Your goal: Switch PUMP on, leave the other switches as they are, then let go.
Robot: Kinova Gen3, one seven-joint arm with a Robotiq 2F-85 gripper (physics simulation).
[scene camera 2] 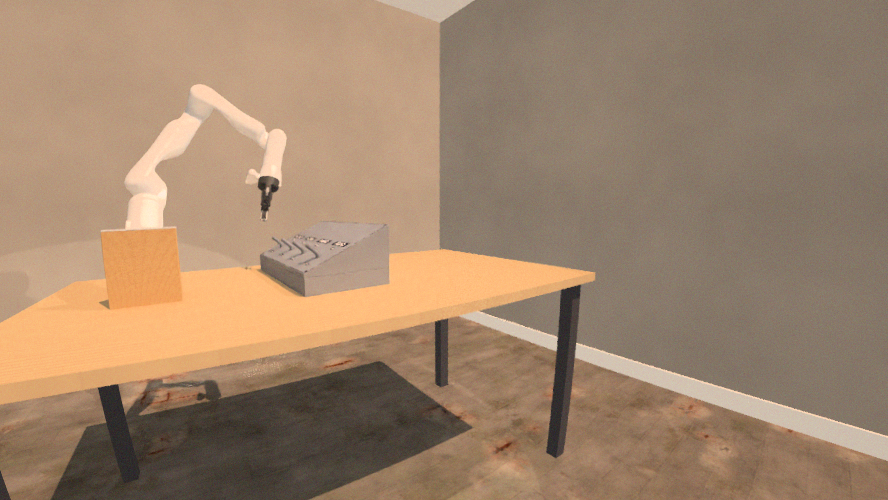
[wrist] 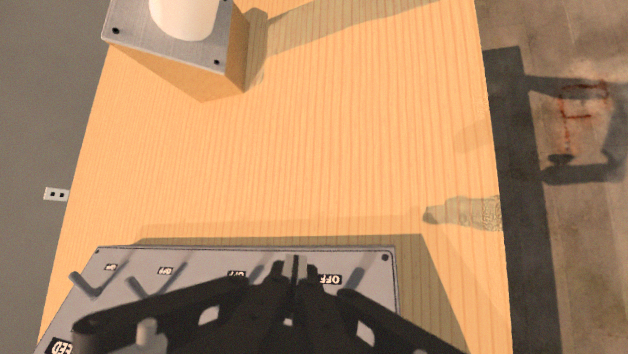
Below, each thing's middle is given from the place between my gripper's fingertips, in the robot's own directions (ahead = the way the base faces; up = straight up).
I see the grey switch console [scene camera 2: 351,256] 12 cm ahead of my hand, 19 cm to the right of it and 10 cm below it.
